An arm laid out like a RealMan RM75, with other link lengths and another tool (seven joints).
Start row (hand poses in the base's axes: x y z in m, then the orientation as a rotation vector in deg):
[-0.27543, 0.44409, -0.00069, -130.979, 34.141, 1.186]
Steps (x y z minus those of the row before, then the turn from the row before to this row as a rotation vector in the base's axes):
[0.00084, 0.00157, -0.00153, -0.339, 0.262, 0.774]
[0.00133, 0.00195, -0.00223, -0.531, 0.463, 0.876]
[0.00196, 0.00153, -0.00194, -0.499, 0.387, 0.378]
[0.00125, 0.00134, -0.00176, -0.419, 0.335, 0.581]
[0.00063, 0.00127, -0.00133, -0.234, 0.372, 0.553]
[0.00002, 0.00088, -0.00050, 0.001, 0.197, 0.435]
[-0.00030, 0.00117, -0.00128, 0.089, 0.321, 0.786]
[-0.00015, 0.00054, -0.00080, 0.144, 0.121, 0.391]
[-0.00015, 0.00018, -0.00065, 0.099, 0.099, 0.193]
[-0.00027, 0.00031, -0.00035, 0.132, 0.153, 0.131]
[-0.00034, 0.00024, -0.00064, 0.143, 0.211, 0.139]
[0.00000, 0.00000, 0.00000, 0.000, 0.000, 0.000]
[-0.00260, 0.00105, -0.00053, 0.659, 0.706, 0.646]
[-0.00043, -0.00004, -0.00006, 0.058, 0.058, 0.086]
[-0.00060, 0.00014, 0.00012, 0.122, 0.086, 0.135]
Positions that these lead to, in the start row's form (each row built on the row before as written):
[-0.27459, 0.44566, -0.00222, -131.569, 33.437, 1.762]
[-0.27326, 0.44761, -0.00445, -132.392, 32.741, 2.567]
[-0.27130, 0.44914, -0.00639, -133.025, 32.572, 3.058]
[-0.27005, 0.45048, -0.00815, -133.634, 32.128, 3.608]
[-0.26942, 0.45175, -0.00948, -134.055, 31.704, 4.240]
[-0.26940, 0.45263, -0.00998, -134.197, 31.293, 4.674]
[-0.26970, 0.45380, -0.01126, -134.361, 30.518, 5.439]
[-0.26985, 0.45434, -0.01206, -134.341, 30.097, 5.798]
[-0.27000, 0.45452, -0.01271, -134.306, 29.904, 6.028]
[-0.27027, 0.45483, -0.01306, -134.224, 29.804, 6.300]
[-0.27061, 0.45507, -0.01370, -134.136, 29.721, 6.647]
[-0.27061, 0.45507, -0.01370, -134.136, 29.721, 6.647]
[-0.27321, 0.45612, -0.01423, -133.712, 29.202, 7.931]
[-0.27364, 0.45608, -0.01429, -133.682, 29.120, 8.053]
[-0.27424, 0.45622, -0.01417, -133.605, 28.984, 8.245]

